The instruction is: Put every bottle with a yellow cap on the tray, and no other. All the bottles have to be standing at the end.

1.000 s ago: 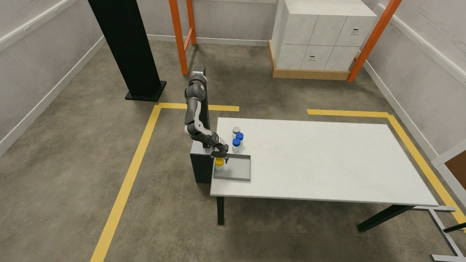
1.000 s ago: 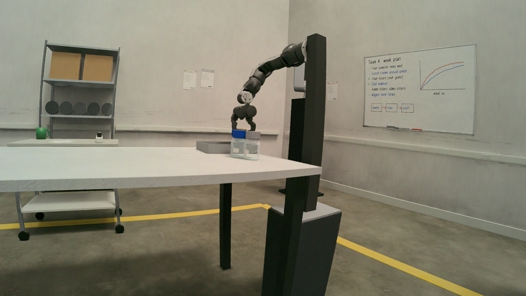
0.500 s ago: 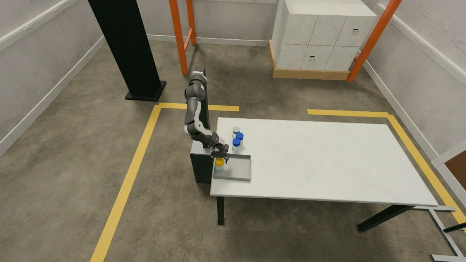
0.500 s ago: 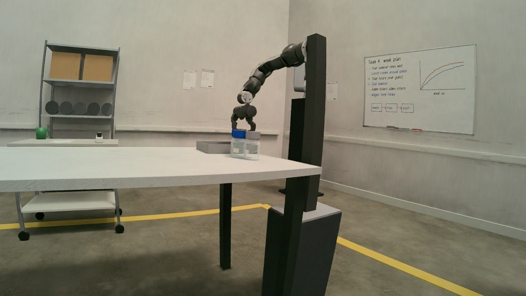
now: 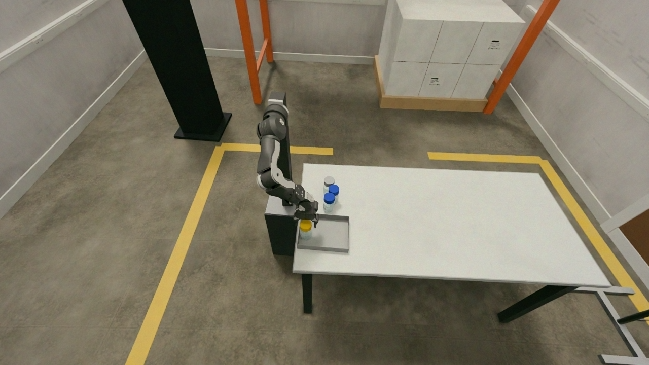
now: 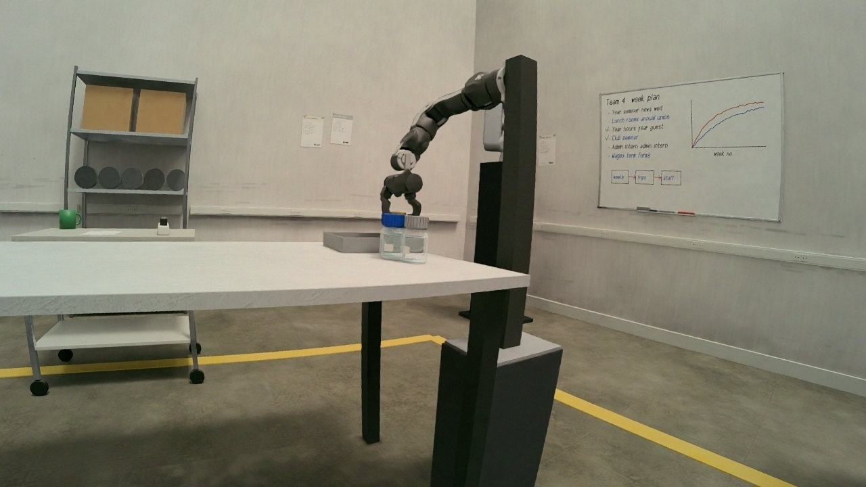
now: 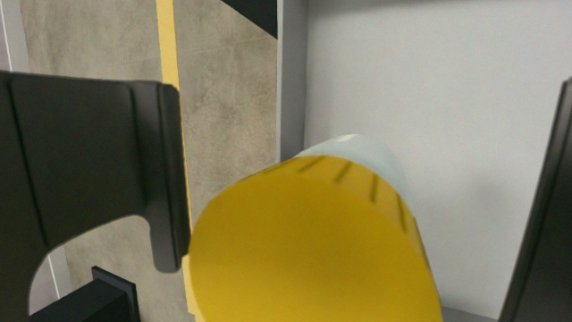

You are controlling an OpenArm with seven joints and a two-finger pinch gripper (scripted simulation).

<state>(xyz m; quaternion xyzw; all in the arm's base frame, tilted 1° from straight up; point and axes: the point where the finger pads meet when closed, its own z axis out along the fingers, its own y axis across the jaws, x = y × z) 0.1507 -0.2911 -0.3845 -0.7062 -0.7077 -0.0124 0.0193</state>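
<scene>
The yellow-capped bottle is 2 cm to the right of my hand and 5 cm below it. Also, from my hand: grey tray (9 cm ahead, 8 cm below); grey-capped bottle (9 cm ahead, 26 cm to the left, 5 cm below).
</scene>
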